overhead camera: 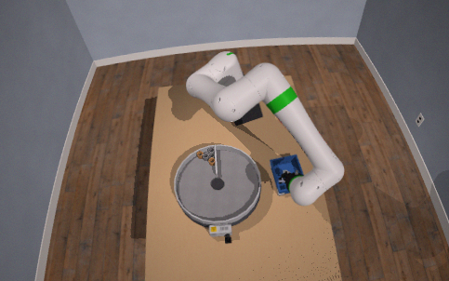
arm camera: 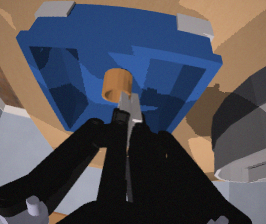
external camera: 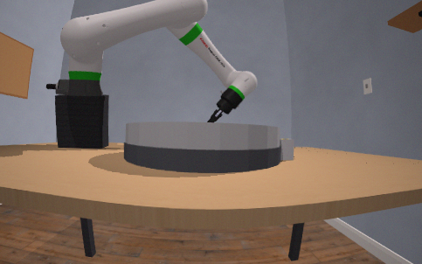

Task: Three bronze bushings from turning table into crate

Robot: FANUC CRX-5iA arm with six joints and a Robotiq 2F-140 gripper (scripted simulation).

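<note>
Now: the blue crate 1 cm behind my hand, 1 cm to the left of it and 3 cm below it. Round my hand: grey turning table (2 cm ahead, 34 cm to the right, 1 cm below).
</note>
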